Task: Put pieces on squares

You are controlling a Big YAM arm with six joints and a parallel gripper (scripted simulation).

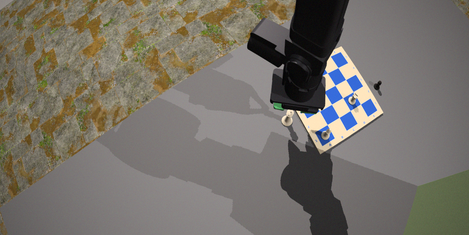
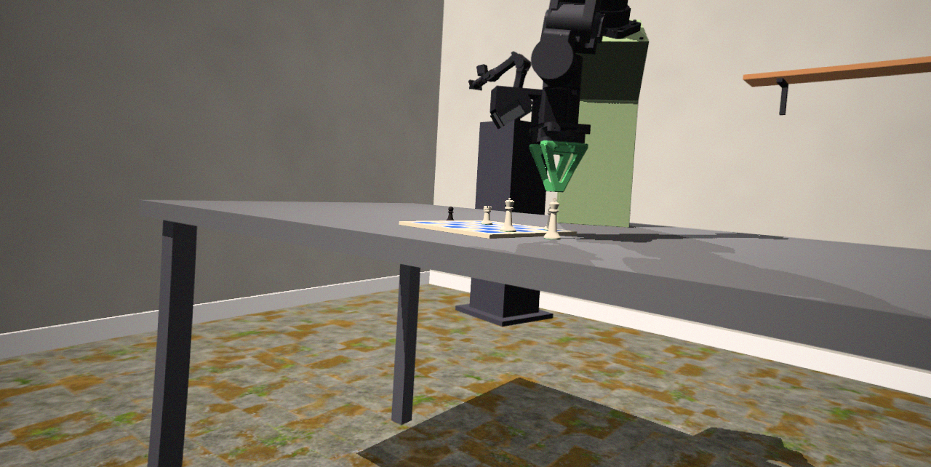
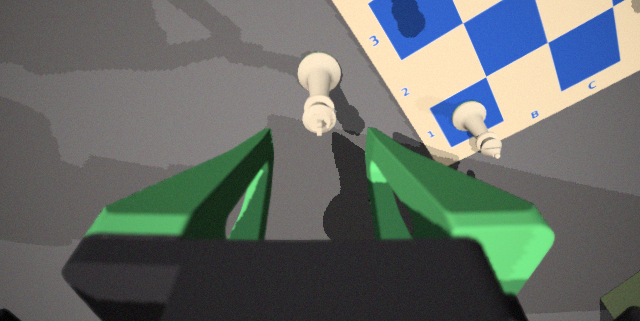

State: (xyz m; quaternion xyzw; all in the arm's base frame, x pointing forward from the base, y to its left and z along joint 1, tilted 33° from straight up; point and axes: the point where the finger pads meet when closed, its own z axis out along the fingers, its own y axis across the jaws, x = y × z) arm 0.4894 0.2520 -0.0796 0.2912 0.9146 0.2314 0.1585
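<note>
Now: hand 50 mm above the white king. Also, from my hand: board: 140 mm to the right, 80 mm below, 10 mm ahead; white pawn: 70 mm to the right, 70 mm behind, 50 mm below; black pawn: 280 mm to the right, 70 mm below, 20 mm behind.
</note>
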